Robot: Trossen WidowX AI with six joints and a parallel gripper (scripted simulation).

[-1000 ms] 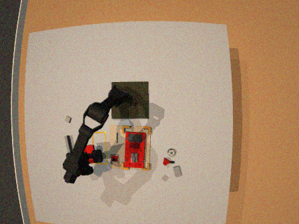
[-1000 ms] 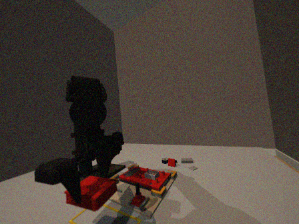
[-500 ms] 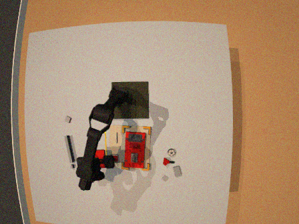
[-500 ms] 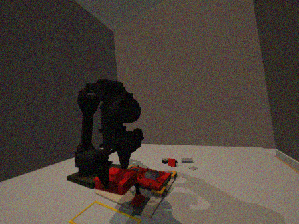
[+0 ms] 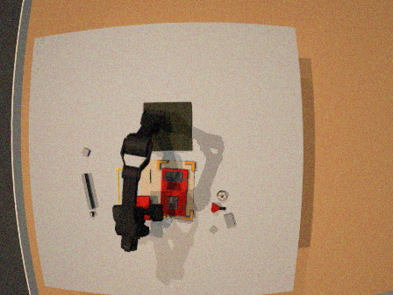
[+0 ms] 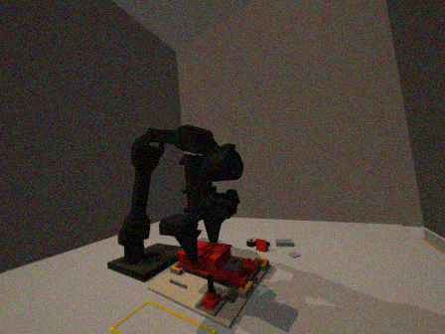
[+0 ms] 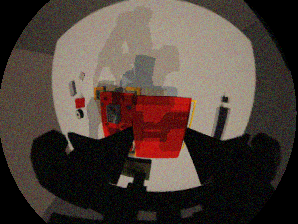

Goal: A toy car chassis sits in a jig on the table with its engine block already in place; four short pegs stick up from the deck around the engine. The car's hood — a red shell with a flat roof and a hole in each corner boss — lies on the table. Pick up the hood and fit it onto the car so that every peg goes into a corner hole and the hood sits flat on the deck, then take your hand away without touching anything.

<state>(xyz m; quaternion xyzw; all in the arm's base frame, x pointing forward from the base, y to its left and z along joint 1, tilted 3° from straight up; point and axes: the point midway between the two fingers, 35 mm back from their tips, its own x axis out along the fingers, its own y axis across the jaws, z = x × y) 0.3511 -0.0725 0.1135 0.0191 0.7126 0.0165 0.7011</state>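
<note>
Now: the grey engine block 12 cm to the left of my gripper tip and 8 cm below it. The rest, counted from my gripper tip: red hood: 1 cm above; long grey bar: 26 cm to the right, 9 cm below, 6 cm behind.
</note>
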